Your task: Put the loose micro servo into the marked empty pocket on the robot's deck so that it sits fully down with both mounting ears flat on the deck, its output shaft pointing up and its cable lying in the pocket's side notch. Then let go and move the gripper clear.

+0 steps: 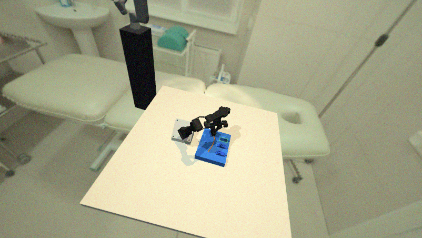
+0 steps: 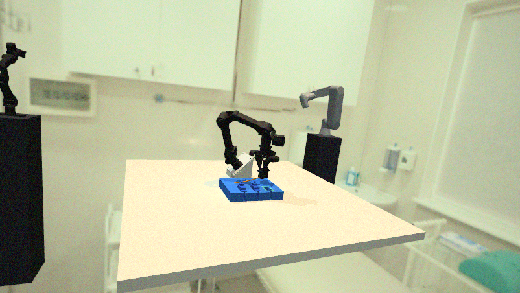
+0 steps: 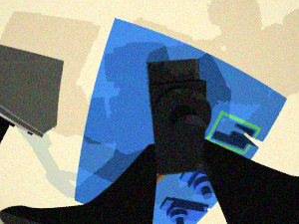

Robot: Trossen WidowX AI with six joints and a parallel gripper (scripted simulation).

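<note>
Right now the deck is 100 mm below my gripper tip, 70 mm to the right of it and 10 mm behind it.
</note>
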